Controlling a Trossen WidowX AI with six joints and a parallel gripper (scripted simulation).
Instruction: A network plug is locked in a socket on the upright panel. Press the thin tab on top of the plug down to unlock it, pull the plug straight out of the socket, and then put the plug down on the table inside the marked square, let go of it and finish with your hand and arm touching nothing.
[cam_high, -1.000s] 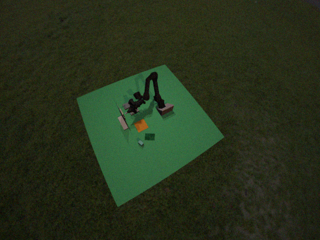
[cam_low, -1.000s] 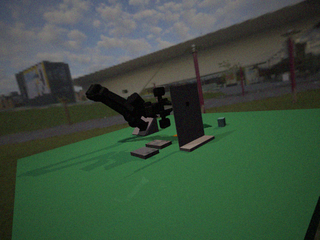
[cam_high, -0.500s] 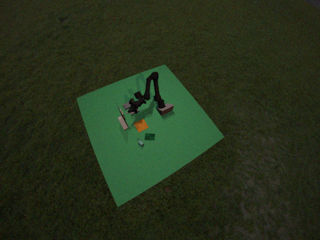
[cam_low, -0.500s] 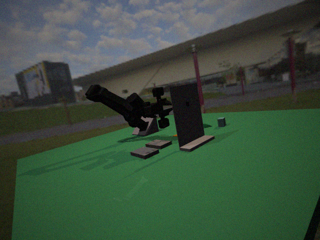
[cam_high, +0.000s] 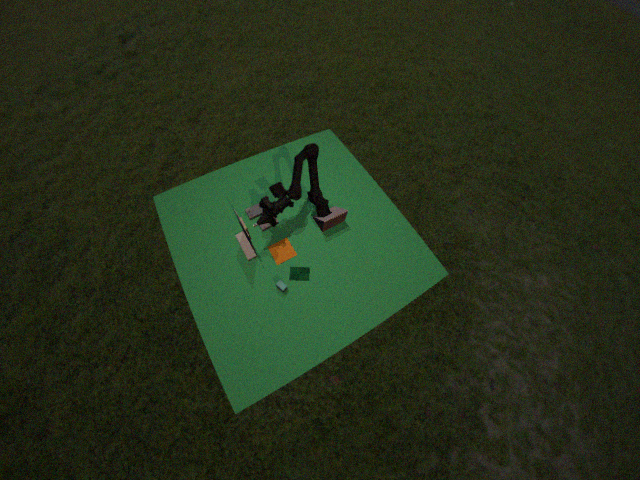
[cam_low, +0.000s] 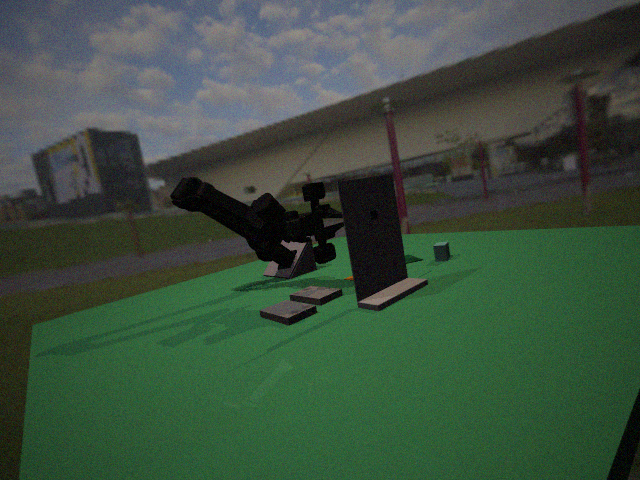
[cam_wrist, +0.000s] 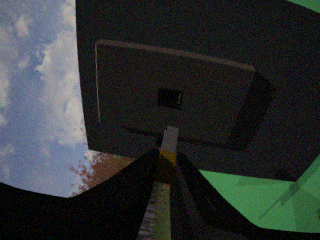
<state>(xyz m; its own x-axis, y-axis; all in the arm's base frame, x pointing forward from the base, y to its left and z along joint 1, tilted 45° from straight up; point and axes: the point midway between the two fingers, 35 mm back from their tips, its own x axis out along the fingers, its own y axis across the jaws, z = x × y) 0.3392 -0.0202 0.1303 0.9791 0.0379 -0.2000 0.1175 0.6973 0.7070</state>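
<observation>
Now: gripper tip 170 mm above the orange square, 130 mm to the right of it and 50 mm past it. From my gripper tip the other things lie so: teal cube (290 mm to the left, 150 mm below, 60 mm ahead); grey plug (right at my gripper tip); upright panel (70 mm ahead, 60 mm below, 10 mm to the right).
</observation>
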